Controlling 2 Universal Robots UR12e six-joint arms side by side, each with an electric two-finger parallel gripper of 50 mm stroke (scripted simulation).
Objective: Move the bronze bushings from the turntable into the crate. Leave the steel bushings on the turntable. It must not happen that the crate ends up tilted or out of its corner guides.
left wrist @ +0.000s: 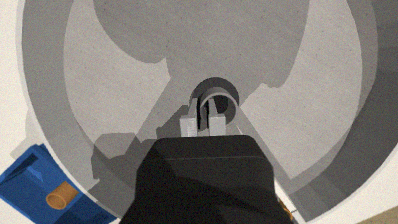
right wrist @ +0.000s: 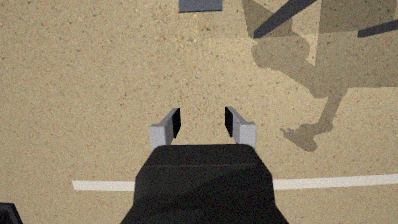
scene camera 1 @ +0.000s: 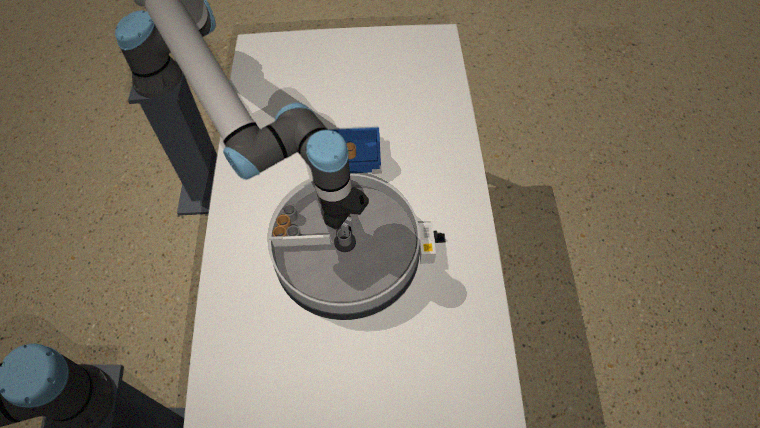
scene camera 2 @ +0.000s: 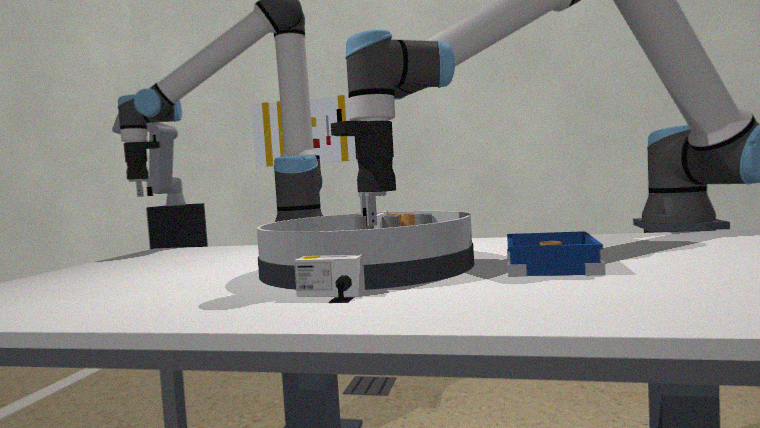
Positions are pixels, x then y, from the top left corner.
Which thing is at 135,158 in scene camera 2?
My right gripper.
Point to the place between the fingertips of my left gripper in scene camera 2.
369,225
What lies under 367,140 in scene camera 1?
A blue crate.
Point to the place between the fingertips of my left gripper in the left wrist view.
203,107
